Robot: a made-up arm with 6 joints. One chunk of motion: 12 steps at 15 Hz.
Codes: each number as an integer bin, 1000 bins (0 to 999) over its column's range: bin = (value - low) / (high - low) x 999, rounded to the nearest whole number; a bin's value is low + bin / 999 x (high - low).
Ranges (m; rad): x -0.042..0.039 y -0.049..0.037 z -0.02..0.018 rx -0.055..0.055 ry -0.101..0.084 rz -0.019..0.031
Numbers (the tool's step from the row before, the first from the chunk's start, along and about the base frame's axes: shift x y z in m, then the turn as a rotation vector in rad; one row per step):
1: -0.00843 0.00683 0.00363 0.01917 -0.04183 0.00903
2: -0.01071 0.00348 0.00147 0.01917 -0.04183 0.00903
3: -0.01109 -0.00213 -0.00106 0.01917 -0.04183 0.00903
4: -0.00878 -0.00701 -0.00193 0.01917 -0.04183 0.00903
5: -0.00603 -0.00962 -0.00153 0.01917 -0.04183 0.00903
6: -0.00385 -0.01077 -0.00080 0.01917 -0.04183 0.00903
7: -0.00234 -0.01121 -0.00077 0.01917 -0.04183 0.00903
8: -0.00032 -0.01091 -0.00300 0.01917 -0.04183 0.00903
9: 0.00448 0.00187 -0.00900 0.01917 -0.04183 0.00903
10: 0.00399 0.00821 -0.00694 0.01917 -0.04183 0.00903
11: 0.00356 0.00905 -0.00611 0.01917 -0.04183 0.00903
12: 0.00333 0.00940 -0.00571 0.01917 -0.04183 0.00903
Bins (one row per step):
1: 414 649 621 674 320 560
2: 386 610 564 674 320 560
3: 381 544 498 674 320 560
4: 410 488 475 674 320 560
5: 444 457 486 674 320 560
6: 471 444 505 674 320 560
7: 489 439 506 674 320 560
8: 514 442 447 674 320 560
9: 573 591 289 674 320 560
10: 567 665 343 674 320 560
11: 562 674 365 674 320 560
12: 559 678 376 674 320 560

